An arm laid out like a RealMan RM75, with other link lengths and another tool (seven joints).
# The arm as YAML. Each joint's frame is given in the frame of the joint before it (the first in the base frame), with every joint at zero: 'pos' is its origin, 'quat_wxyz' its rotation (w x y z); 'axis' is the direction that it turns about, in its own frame. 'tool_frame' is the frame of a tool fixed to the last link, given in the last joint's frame.
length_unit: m
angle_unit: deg
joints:
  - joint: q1
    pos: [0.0, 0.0, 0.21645]
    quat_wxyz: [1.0, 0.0, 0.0, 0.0]
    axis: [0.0, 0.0, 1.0]
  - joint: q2
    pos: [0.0, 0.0, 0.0]
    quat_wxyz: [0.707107, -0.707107, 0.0, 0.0]
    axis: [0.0, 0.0, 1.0]
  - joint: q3
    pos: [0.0, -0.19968, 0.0]
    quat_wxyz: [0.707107, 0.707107, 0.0, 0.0]
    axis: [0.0, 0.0, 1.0]
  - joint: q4
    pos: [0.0, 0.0, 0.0]
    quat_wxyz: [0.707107, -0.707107, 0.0, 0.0]
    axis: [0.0, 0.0, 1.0]
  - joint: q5
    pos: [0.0, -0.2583, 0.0]
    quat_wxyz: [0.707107, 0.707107, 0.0, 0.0]
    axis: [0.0, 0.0, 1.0]
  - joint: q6
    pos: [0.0, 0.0, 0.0]
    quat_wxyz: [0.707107, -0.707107, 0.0, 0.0]
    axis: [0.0, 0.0, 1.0]
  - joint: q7
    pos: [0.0, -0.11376, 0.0]
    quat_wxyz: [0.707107, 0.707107, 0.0, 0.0]
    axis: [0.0, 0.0, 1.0]
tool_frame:
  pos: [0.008, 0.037, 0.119]
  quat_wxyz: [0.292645, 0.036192, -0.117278, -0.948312]
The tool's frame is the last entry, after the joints.
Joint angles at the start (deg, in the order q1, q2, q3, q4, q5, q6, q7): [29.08 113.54 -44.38 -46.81 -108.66 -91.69 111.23]
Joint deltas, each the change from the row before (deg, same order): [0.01 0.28 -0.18 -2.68 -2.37 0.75 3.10]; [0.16 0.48 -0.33 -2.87 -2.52 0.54 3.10]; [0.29 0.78 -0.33 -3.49 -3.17 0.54 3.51]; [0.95 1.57 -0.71 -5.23 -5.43 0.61 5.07]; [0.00 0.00 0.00 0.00 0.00 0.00 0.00]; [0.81 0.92 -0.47 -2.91 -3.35 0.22 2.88]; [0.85 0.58 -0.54 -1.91 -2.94 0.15 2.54]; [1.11 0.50 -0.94 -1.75 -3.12 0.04 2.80]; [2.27 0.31 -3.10 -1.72 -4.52 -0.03 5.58]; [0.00 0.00 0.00 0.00 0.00 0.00 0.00]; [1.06 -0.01 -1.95 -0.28 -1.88 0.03 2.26]
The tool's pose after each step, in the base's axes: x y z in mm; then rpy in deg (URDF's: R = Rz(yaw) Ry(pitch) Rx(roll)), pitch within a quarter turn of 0, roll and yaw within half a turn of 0. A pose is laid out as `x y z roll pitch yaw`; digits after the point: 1 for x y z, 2 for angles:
177.9 371.1 -9.8 -148.48 -24.97 93.41
177.1 375.1 -8.5 -150.94 -24.49 93.02
175.3 379.8 -7.3 -153.87 -24.17 92.71
169.7 386.5 -8.0 -158.58 -23.70 92.81
169.7 386.5 -8.0 -158.58 -23.70 92.81
165.4 390.6 -8.3 -161.42 -23.56 93.04
162.7 393.9 -9.2 -163.84 -23.28 92.95
158.7 397.1 -11.3 -166.50 -22.74 92.97
148.5 401.1 -19.6 -170.68 -20.93 92.66
148.5 401.1 -19.6 -170.68 -20.93 92.66
144.5 401.8 -25.6 -172.83 -19.80 92.87

